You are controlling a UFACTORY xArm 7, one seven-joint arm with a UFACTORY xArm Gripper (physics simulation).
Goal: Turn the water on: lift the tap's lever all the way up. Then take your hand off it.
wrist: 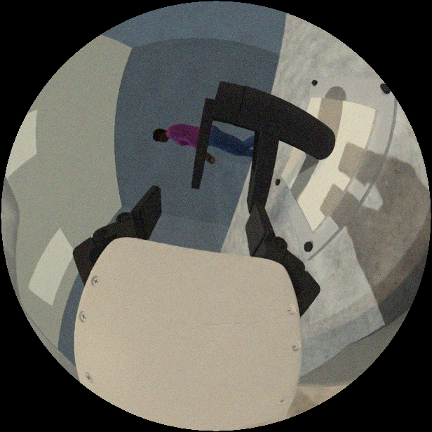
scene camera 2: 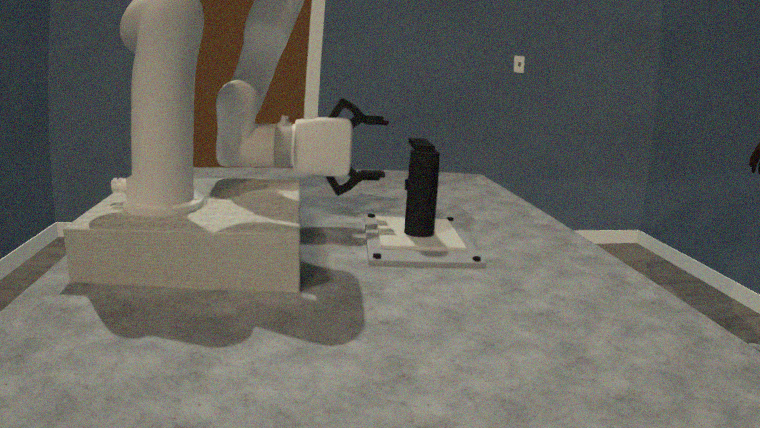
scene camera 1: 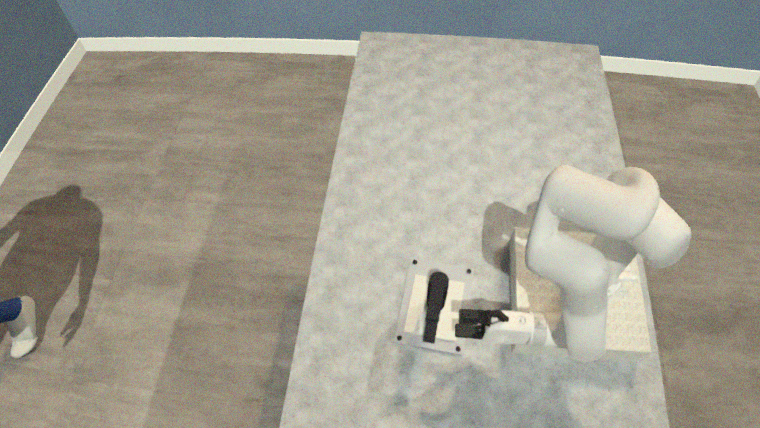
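Where they show: gripper, fingertip midpoint: (scene camera 2: 385, 148) (scene camera 1: 456, 323); arm's base, origin of the base link: (scene camera 2: 163, 205).
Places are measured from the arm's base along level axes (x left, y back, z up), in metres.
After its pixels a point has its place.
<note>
The black tap (scene camera 1: 437, 289) @[x 0.137, y -0.393, z 0.081 m] (scene camera 2: 422, 196) @[x 0.085, y -0.388, z 0.005 m] (wrist: 287, 122) stands upright on a grey plate (scene camera 1: 452, 273) @[x 0.016, y -0.358, z -0.067 m] (scene camera 2: 425, 263) @[x -0.011, y -0.382, z -0.070 m] (wrist: 360, 92). Its thin lever (scene camera 1: 430, 330) (scene camera 2: 421, 143) @[x 0.138, y -0.390, z 0.081 m] (wrist: 201, 145) sticks out from the top, roughly parallel to the thicker spout (wrist: 263, 167) below. My gripper (scene camera 1: 457, 323) @[x 0.204, y -0.340, z 0.061 m] (scene camera 2: 385, 148) @[x 0.204, y -0.340, z 0.061 m] (wrist: 205, 206) is open and empty, beside the tap and apart from the lever, with one finger above the other. In the wrist view the lever's free end shows between the fingertips, and the spout's end shows beside the lower finger. The lever's exact tilt is hard to tell.
My arm stands on a pale block (scene camera 1: 630, 332) @[x 0.145, y 0.079, z 0.000 m] (scene camera 2: 186, 260) @[x -0.120, y -0.069, z -0.037 m] on the grey table (scene camera 1: 462, 132) @[x -0.493, y -0.373, z -0.075 m] (scene camera 2: 478, 340) @[x -0.231, y -0.402, z -0.075 m]. A person in a magenta top (wrist: 184, 135) is beyond the tap in the wrist view. Part of a leg (scene camera 1: 25, 319) shows at the left in scene camera 1.
</note>
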